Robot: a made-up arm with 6 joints. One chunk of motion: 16 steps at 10 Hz.
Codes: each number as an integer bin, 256 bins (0 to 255) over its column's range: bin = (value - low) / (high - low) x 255, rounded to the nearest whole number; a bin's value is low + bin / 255 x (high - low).
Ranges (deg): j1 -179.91..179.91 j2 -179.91..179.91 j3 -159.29..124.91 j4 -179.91..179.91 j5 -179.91..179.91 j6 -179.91..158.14
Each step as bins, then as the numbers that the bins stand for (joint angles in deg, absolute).
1 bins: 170 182 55 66 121 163
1 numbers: 59.97 76.90 -97.99 -86.78 -9.17 36.18
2 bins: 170 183 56 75 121 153
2 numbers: 59.97 78.31 -96.88 -74.08 -9.17 22.92
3 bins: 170 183 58 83 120 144
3 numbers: 59.97 78.31 -94.65 -62.79 -10.58 10.99
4 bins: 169 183 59 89 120 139
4 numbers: 58.56 78.31 -93.53 -54.33 -10.58 4.36
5 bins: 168 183 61 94 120 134
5 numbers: 57.15 78.31 -91.30 -47.27 -10.58 -2.27
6 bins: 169 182 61 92 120 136
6 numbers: 58.56 76.90 -91.30 -50.09 -10.58 0.38
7 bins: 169 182 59 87 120 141
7 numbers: 58.56 76.90 -93.53 -57.15 -10.58 7.01
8 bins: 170 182 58 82 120 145
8 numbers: 59.97 76.90 -94.65 -64.20 -10.58 12.31
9 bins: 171 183 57 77 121 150
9 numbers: 61.38 78.31 -95.76 -71.26 -9.17 18.94
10 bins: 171 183 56 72 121 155
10 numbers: 61.38 78.31 -96.88 -78.31 -9.17 25.57
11 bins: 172 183 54 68 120 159
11 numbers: 62.79 78.31 -99.11 -83.96 -10.58 30.87
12 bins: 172 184 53 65 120 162
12 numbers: 62.79 79.72 -100.22 -88.19 -10.58 34.85
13 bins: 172 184 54 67 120 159
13 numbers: 62.79 79.72 -99.11 -85.37 -10.58 30.87
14 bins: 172 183 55 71 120 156
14 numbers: 62.79 78.31 -97.99 -79.72 -10.58 26.90
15 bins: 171 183 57 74 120 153
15 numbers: 61.38 78.31 -95.76 -75.49 -10.58 22.92
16 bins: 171 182 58 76 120 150
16 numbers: 61.38 76.90 -94.65 -72.67 -10.58 18.94
